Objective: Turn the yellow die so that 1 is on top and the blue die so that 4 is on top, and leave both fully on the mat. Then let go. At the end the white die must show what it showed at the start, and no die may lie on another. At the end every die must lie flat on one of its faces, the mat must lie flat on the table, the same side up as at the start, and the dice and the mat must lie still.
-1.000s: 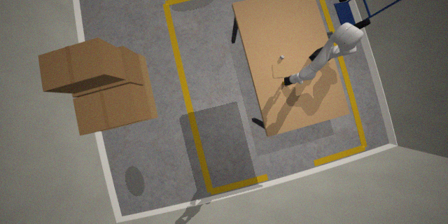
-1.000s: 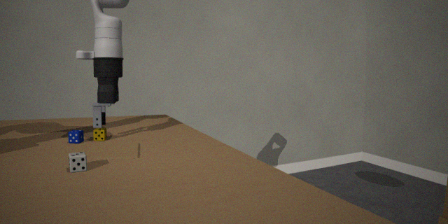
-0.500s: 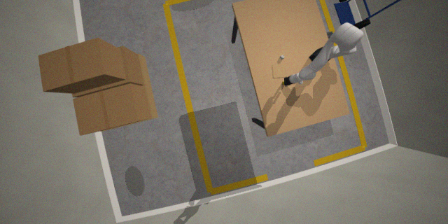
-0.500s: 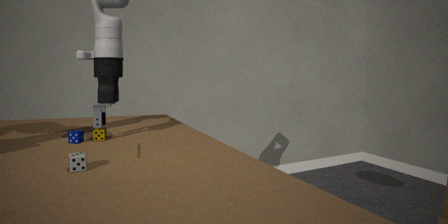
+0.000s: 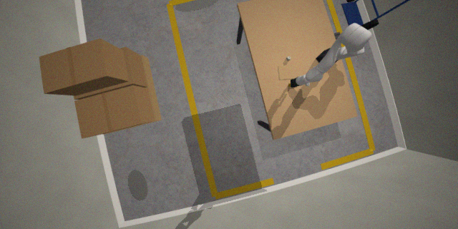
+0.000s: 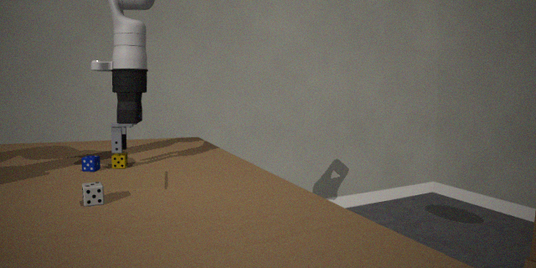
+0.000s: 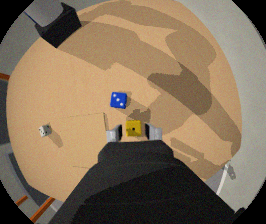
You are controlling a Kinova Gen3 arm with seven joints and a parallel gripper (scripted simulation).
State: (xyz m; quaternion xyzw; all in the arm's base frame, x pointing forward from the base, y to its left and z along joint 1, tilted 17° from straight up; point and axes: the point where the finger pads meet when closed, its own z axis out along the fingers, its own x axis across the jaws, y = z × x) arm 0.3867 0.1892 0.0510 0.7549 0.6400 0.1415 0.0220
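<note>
Now: the yellow die 4 cm below my hand. The rest, counted from my hand: white die 27 cm to the right, 4 cm below, 3 cm behind; then tan mat 13 cm to the right, 5 cm below, 2 cm ahead; then blue die 6 cm behind, 4 cm below, 2 cm to the right.
</note>
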